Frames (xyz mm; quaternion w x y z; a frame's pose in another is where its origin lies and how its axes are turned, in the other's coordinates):
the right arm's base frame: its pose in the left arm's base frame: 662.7 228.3 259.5 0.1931 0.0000 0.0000 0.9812
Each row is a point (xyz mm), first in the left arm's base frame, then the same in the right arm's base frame.
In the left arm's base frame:
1: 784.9 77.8 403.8
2: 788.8 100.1 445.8
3: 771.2 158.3 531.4
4: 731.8 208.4 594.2
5: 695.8 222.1 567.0
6: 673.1 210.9 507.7
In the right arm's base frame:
1: -170.1 93.0 144.3
2: -165.3 70.9 186.3
3: -126.9 23.7 271.9
4: -71.5 -7.8 334.7
5: -33.0 -6.8 307.5
6: -16.2 12.2 248.2

